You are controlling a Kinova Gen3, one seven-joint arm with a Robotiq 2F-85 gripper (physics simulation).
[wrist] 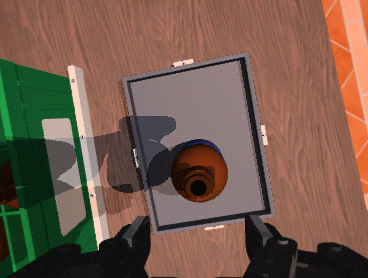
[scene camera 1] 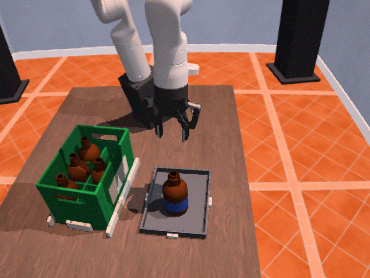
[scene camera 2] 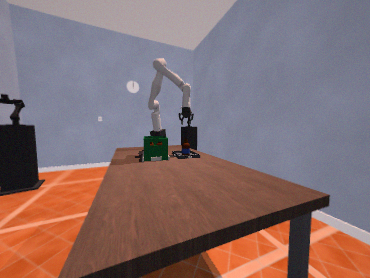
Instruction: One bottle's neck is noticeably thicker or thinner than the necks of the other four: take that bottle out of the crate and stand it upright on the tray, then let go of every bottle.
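Places are measured from the arm's base along level axes (x back, y right, z up), in centimetres.
Where they show: gripper, fingertip midpoint: [wrist: 197, 231] [scene camera 1: 172, 138] [scene camera 2: 185, 125]; arm's base at its link origin: [scene camera 1: 139, 74] [scene camera 2: 157, 130].
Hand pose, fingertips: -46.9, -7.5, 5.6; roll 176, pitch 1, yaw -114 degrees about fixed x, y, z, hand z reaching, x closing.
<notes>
Things, the pixels of their centre, and the offset from my fingertips, as dx, dy, dz. Level surfaces: height alone.
- brown bottle with a blue band, body centre: [wrist: 199, 171] [scene camera 1: 175, 191] [scene camera 2: 185, 146] -0.6, +0.5, -19.8
- grey tray at the middle of its body: [wrist: 199, 146] [scene camera 1: 178, 199] [scene camera 2: 185, 153] +1.7, -0.5, -26.8
- green crate at the middle of its body: [scene camera 1: 91, 174] [scene camera 2: 155, 147] +9.9, +25.7, -19.3
- brown table at its surface level: dz -28.1
A brown bottle with a blue band [scene camera 1: 175, 194] [scene camera 2: 186, 148] [wrist: 212, 175] stands upright on the grey tray [scene camera 1: 197, 180] [wrist: 200, 100], inside its rim. Several brown bottles stand in the green crate [scene camera 1: 75, 205] [scene camera 2: 156, 151] [wrist: 40, 95], left of the tray; their necks show in scene camera 1, among them a rear one [scene camera 1: 90, 151] and a front one [scene camera 1: 64, 184]. My gripper [scene camera 1: 171, 137] [scene camera 2: 186, 123] [wrist: 197, 231] is open and empty. It hangs above and behind the tray, apart from the standing bottle. The lower parts of the crate's bottles are hidden by its walls.
White strips [scene camera 1: 123, 197] [wrist: 85, 145] lie along the crate's base, and small white blocks [scene camera 1: 172, 235] [wrist: 264, 135] sit against the tray's sides. The brown table [scene camera 1: 200, 107] [scene camera 2: 200, 200] carries both. Black pedestals [scene camera 1: 300, 40] [scene camera 2: 17, 157] stand off the table.
</notes>
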